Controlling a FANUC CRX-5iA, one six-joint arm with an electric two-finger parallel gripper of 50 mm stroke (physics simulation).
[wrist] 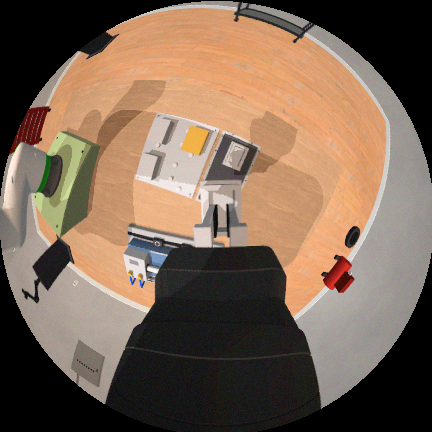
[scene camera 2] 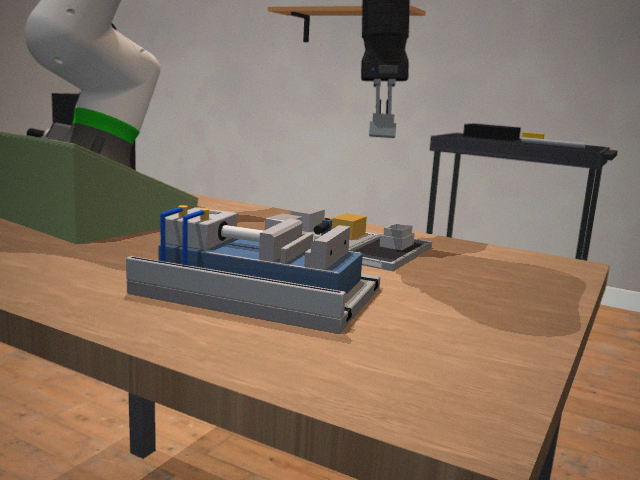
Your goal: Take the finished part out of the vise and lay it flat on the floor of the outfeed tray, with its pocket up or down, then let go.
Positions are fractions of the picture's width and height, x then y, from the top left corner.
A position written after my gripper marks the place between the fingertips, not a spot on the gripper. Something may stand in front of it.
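Observation:
There is my gripper (wrist: 0.51, 0.49). I can also see a vise (scene camera 2: 0.55, 0.56).

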